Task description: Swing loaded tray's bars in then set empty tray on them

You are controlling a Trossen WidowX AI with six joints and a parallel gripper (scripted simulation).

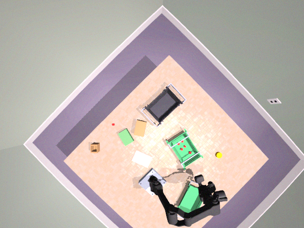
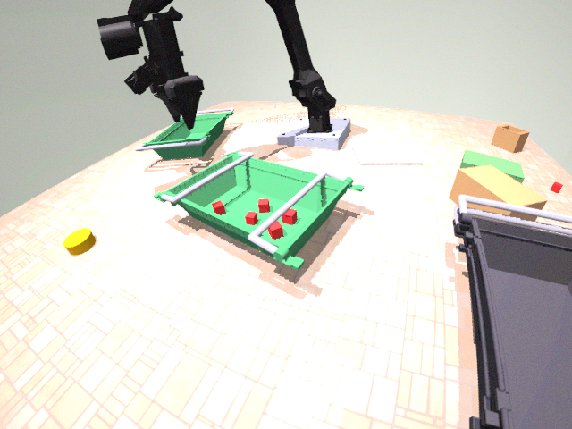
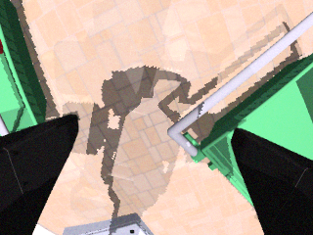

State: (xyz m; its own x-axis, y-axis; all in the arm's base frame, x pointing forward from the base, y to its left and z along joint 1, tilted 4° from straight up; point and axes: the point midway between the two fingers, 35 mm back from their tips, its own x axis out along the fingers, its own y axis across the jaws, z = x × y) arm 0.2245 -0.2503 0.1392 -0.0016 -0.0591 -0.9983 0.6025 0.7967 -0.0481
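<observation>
Now: the green tray 18 cm behind my gripper tip, 11 cm to the right of it and 7 cm below it. Round my gripper tip: tan wedge: 60 cm to the left, 9 cm below, 6 cm ahead; white sheet: 43 cm to the left, 14 cm behind, 11 cm below; yellow disc: 27 cm ahead, 11 cm below, 9 cm to the right.
</observation>
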